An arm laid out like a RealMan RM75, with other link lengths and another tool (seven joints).
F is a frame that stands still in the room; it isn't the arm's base.
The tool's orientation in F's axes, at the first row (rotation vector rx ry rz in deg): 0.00, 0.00, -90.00
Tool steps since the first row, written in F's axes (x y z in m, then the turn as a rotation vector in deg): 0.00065, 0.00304, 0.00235, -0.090, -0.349, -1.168; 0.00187, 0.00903, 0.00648, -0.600, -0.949, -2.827; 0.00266, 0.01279, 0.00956, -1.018, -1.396, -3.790; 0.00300, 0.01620, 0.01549, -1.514, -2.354, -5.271; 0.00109, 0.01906, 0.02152, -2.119, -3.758, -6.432; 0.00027, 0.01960, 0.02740, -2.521, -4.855, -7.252; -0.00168, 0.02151, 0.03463, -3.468, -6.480, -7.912; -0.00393, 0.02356, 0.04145, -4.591, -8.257, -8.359
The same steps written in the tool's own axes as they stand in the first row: -0.00304, 0.00065, 0.00235, 0.349, -0.090, -1.168; -0.00903, 0.00187, 0.00648, 0.949, -0.600, -2.827; -0.01279, 0.00266, 0.00956, 1.396, -1.018, -3.790; -0.01620, 0.00300, 0.01549, 2.354, -1.514, -5.271; -0.01906, 0.00109, 0.02152, 3.758, -2.119, -6.432; -0.01960, 0.00027, 0.02740, 4.855, -2.521, -7.252; -0.02151, -0.00168, 0.03463, 6.480, -3.468, -7.912; -0.02356, -0.00393, 0.04145, 8.257, -4.591, -8.359
